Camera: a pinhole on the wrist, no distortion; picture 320 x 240 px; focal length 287.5 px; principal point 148.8 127.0 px. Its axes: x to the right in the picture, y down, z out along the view. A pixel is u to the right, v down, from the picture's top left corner.
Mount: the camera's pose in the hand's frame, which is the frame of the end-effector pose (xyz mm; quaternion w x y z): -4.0 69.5 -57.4 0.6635 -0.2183 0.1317 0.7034
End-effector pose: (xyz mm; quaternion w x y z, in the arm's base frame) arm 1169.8 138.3 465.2 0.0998 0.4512 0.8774 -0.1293
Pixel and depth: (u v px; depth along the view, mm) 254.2 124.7 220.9
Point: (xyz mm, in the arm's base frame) 1395.3 219.6 350.5
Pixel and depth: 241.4 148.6 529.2
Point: 1637.3 209.0 135.8
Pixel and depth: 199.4 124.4 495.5
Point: 1539.7 195.0 118.2
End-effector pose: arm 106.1 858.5 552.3 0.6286 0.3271 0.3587 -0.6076
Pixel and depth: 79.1 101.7 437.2
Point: 313.5 558.4 765.5
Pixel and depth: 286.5 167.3 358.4
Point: 499.8 791.6 720.2
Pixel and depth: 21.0 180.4 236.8
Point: 202.1 738.0 717.9
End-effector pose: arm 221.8 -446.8 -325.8 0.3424 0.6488 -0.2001 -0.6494
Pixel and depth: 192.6 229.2 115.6
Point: 212.6 -503.3 -184.8
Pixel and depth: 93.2 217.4 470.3
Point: -129.6 -506.1 -6.3
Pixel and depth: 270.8 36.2 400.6
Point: 86.4 -820.5 -58.4
